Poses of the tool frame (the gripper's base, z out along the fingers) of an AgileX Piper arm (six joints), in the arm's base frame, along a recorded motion.
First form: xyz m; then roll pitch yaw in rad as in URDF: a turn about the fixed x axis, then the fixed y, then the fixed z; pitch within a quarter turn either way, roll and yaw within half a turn.
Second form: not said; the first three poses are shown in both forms.
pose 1, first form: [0.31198, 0.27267, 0.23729, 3.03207, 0.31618, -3.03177]
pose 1, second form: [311.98, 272.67, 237.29, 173.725, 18.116, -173.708]
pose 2, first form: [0.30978, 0.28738, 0.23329, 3.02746, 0.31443, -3.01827]
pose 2, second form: [309.78, 287.38, 233.29, 173.461, 18.016, -172.934]
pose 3, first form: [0.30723, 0.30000, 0.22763, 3.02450, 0.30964, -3.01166]
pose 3, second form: [307.23, 300.00, 227.63, 173.291, 17.741, -172.555]
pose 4, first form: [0.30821, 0.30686, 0.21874, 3.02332, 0.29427, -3.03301]
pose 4, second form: [308.21, 306.86, 218.74, 173.223, 16.860, -173.779]
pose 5, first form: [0.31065, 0.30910, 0.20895, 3.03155, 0.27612, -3.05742]
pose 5, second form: [310.65, 309.10, 208.95, 173.695, 15.821, -175.177]
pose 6, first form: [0.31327, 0.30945, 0.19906, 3.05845, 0.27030, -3.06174]
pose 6, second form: [313.27, 309.45, 199.06, 175.236, 15.487, -175.425]
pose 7, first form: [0.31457, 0.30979, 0.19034, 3.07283, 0.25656, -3.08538]
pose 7, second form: [314.57, 309.79, 190.34, 176.060, 14.700, -176.779]
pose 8, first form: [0.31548, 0.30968, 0.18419, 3.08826, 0.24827, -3.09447]
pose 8, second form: [315.48, 309.68, 184.19, 176.944, 14.225, -177.300]
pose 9, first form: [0.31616, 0.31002, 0.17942, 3.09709, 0.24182, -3.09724]
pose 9, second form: [316.16, 310.02, 179.42, 177.450, 13.855, -177.459]
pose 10, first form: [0.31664, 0.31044, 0.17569, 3.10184, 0.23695, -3.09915]
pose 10, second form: [316.64, 310.44, 175.69, 177.722, 13.576, -177.568]
